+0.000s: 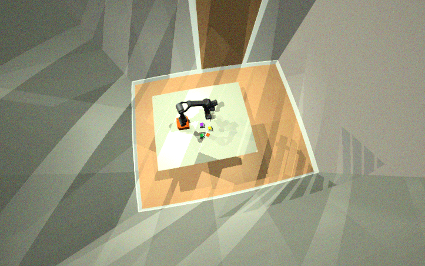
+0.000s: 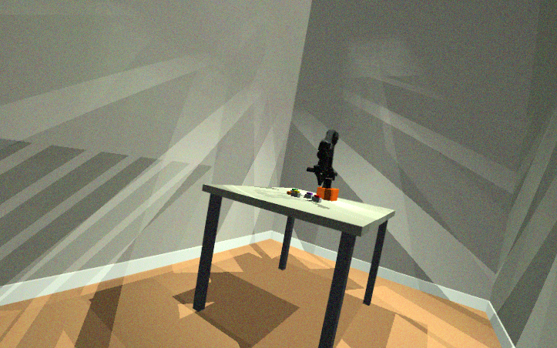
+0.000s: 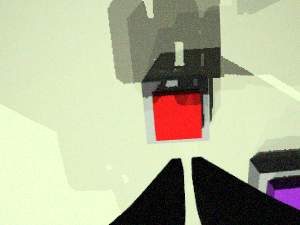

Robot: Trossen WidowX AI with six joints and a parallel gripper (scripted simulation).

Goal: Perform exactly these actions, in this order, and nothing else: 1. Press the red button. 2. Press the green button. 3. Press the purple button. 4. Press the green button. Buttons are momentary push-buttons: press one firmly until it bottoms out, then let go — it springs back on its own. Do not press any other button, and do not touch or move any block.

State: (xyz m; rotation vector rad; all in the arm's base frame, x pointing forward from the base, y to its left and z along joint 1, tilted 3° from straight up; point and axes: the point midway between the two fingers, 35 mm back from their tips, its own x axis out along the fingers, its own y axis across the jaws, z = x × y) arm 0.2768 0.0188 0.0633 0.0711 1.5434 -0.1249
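The green button lies 130 mm behind my gripper tip, 200 mm to the right of it and 70 mm below it. From my gripper tip the other things lie so: yellow button (20 mm behind, 150 mm to the right, 70 mm below); red button (70 mm below); purple button (90 mm behind, 80 mm to the right, 70 mm below).
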